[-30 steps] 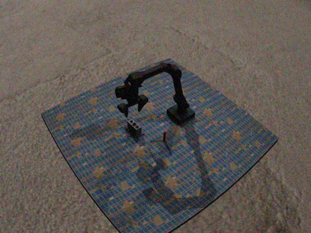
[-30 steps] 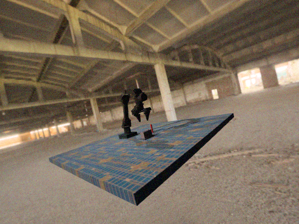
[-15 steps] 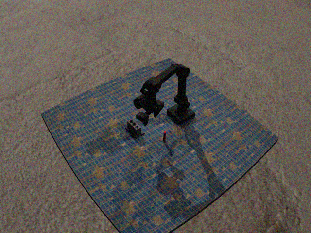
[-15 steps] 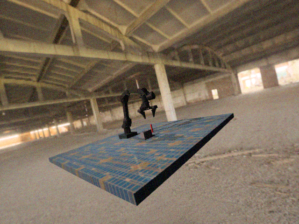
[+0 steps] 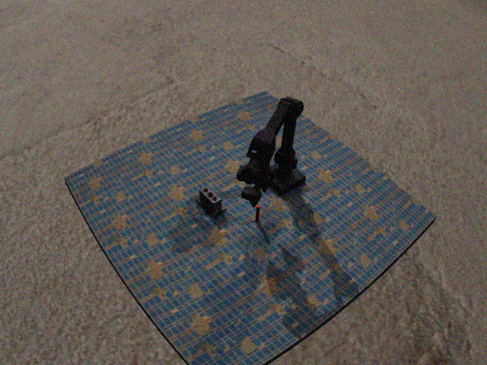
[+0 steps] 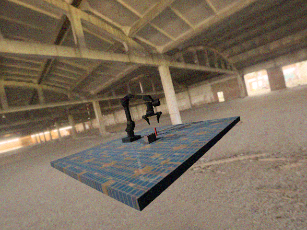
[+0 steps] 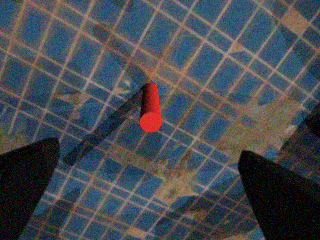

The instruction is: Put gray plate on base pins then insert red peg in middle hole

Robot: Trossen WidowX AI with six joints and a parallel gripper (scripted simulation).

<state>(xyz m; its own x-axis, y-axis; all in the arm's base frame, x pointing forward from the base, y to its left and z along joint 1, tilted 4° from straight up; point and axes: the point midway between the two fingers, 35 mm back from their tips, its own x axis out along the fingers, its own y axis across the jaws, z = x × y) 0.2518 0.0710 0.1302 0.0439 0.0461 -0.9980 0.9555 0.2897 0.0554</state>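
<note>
Right now my gripper tip is 80 mm above the red peg. Round my gripper tip: pin base (190 mm to the right, 110 mm below, 70 mm ahead); gray plate (190 mm to the right, 70 mm below, 70 mm ahead).
</note>
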